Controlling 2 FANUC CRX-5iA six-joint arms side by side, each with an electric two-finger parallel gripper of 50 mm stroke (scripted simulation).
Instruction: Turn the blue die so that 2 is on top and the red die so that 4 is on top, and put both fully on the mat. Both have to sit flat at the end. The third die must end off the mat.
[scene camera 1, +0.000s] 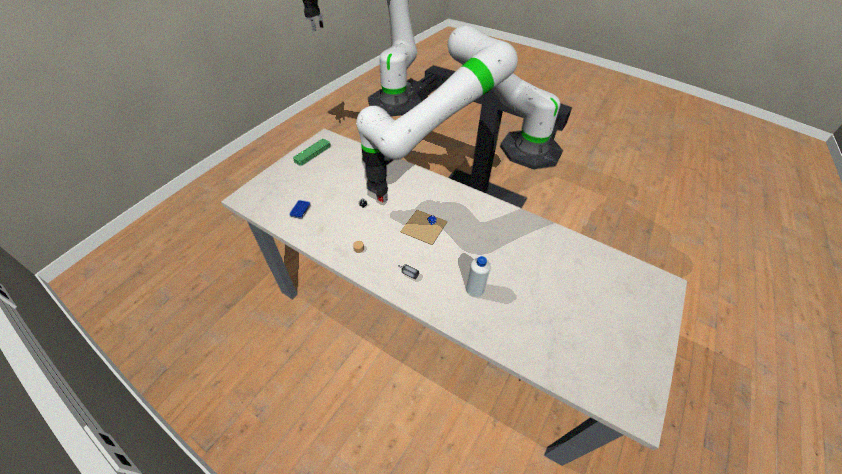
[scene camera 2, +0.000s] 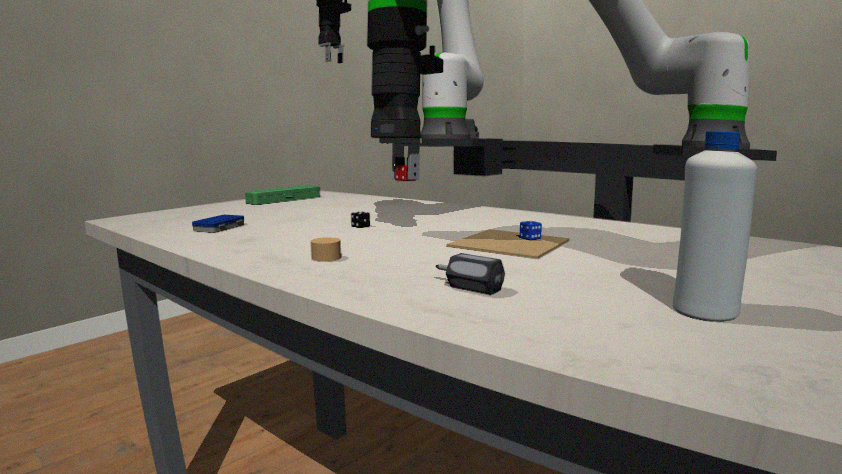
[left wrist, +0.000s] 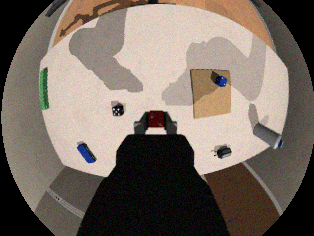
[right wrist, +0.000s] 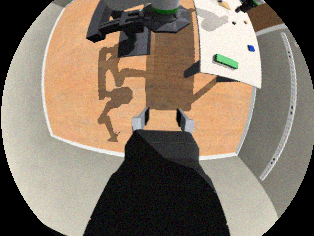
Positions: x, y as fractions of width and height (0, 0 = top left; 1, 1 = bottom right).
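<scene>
Tan mat (scene camera 2: 0.58, 0.51) (scene camera 1: 0.50, 0.48) (left wrist: 0.67, 0.42). Green case (scene camera 2: 0.32, 0.41). Dark screwdriver-like tool (scene camera 2: 0.57, 0.58). White bottle (scene camera 2: 0.85, 0.40) (scene camera 1: 0.57, 0.57), out of frame in the right wrist view. My left gripper (scene camera 2: 0.48, 0.38) (left wrist: 0.50, 0.50). My right gripper (scene camera 2: 0.40, 0.13).
</scene>
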